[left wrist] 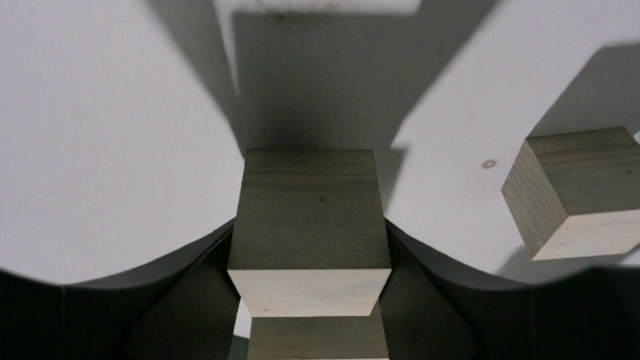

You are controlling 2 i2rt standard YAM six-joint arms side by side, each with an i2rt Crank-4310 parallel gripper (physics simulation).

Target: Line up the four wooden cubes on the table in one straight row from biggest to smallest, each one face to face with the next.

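Frame: origin at the left arm's base, x down, y left, z ahead, level; centimetres.
Seen in the pictures: left gripper, fingertip midpoint: (310, 215).
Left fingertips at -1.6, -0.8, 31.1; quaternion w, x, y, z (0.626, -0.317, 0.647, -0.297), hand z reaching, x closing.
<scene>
A point is followed by its place in that frame, as x, y, z.
My left gripper (310, 215) @(-1.5, -0.8, 31.1) is shut on a wooden cube (308, 210) @(-3.0, -2.6, 33.3), with one finger against each of its left and right sides. The cube is upright, with a dark grained face and a pale face showing; whether it touches the table cannot be told. A second wooden cube (318, 336) @(-5.7, 1.6, 27.5) shows partly at the bottom edge, in line with the held cube; whether the two touch is hidden. A third wooden cube (590, 175) @(-2.2, -11.1, 27.6) sits apart at the right, turned slightly and cut off by the frame's edge. The fourth cube cannot be made out. My right gripper is not in view.
The pale table (115, 150) @(0.0, 3.8, 38.2) carries broad dark shadows behind the held cube and behind the right cube. A small ring-shaped mark (489, 164) @(0.0, -8.2, 27.4) lies on the table left of the right cube.
</scene>
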